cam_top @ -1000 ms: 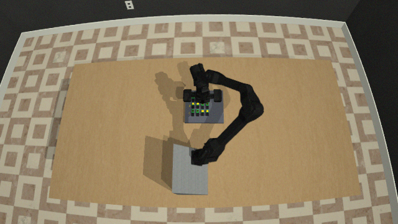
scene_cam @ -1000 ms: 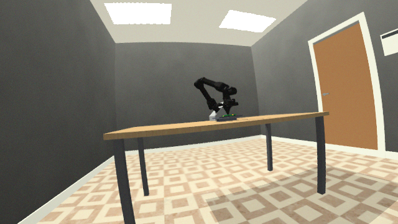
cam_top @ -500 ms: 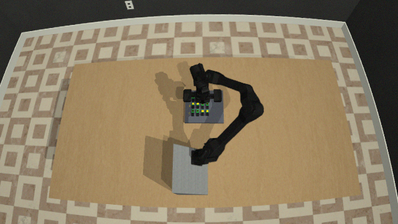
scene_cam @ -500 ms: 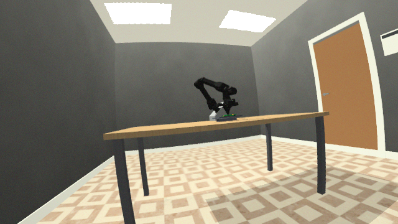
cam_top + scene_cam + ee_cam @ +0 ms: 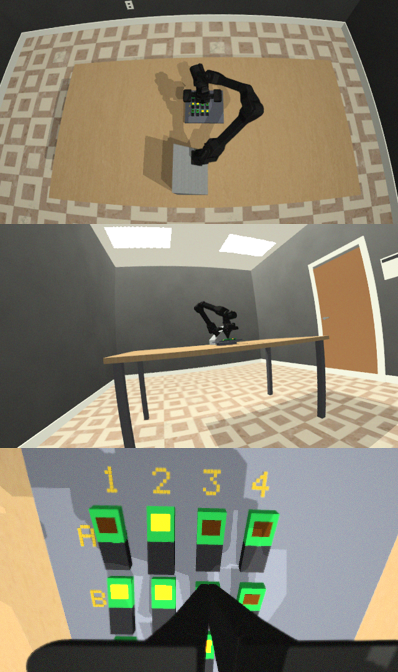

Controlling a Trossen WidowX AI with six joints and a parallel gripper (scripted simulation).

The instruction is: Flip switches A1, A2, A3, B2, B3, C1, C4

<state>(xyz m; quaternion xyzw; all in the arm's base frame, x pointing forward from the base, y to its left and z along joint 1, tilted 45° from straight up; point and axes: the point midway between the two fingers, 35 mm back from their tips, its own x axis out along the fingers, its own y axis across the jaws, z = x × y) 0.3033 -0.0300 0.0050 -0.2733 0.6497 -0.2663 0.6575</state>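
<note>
My hand is 1 cm past the switch B3 and 4 cm above it. Also, from my hand: switch A3: 3 cm ahead, 4 cm below; then switch B4: 1 cm behind, 2 cm to the right, 4 cm below; then switch B2: 1 cm behind, 2 cm to the left, 4 cm below.
</note>
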